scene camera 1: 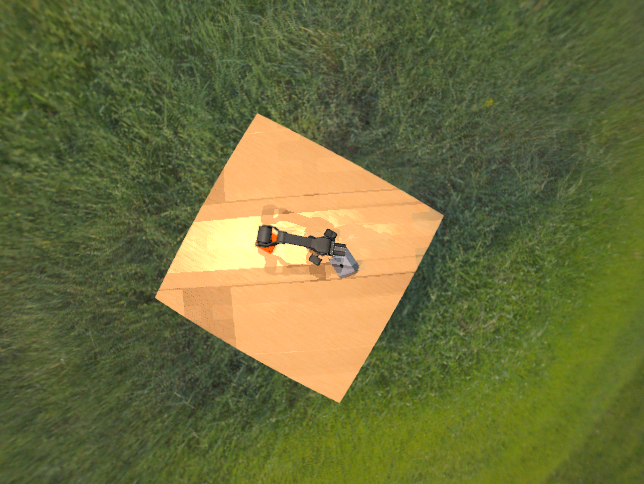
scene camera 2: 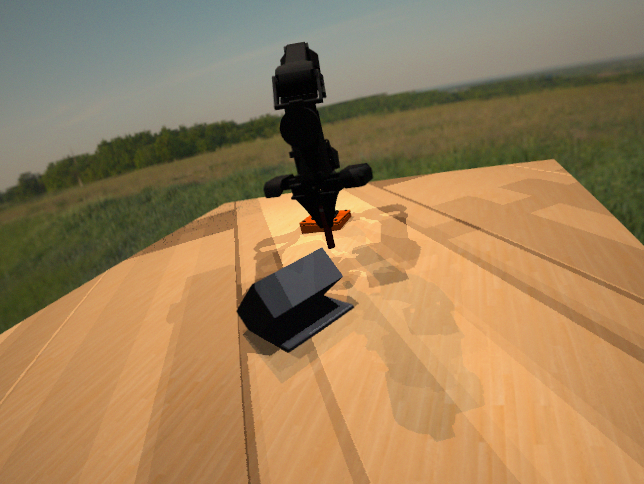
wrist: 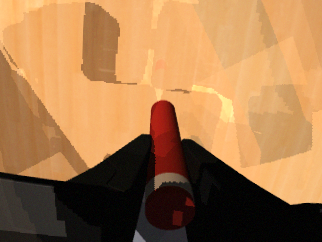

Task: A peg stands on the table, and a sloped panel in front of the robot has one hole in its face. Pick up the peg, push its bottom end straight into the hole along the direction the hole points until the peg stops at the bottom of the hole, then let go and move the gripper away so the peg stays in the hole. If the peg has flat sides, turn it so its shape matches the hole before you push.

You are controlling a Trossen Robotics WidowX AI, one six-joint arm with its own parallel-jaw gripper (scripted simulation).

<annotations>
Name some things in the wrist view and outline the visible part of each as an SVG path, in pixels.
My gripper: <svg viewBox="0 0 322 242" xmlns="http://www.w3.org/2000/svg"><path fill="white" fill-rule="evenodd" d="M182 138L181 144L182 150L184 150L186 170L188 170L189 181L193 190L194 206L196 206L196 215L194 215L193 221L189 225L185 225L188 242L322 242L322 203L305 202L290 205L289 202L282 201L281 198L274 196L274 193L267 192L262 186L253 184L249 178L238 173L236 169L225 164L224 161L221 161L220 158L202 148L197 142L189 140L189 138ZM150 134L140 134L140 136L134 138L124 148L117 150L116 153L113 153L112 156L109 156L100 164L93 165L93 168L85 170L84 173L73 177L69 181L48 180L48 178L19 176L19 174L0 172L0 242L132 242L142 201L144 201L146 181L148 181L148 166L150 154L152 154Z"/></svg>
A peg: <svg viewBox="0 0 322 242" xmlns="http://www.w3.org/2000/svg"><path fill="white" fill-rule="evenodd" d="M157 100L150 106L149 134L152 154L150 154L148 182L146 182L145 215L150 225L164 230L174 230L189 225L193 221L194 215L196 215L196 206L194 206L192 185L190 185L188 170L186 170L184 150L182 150L180 130L178 130L174 106L168 100Z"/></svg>
</annotations>
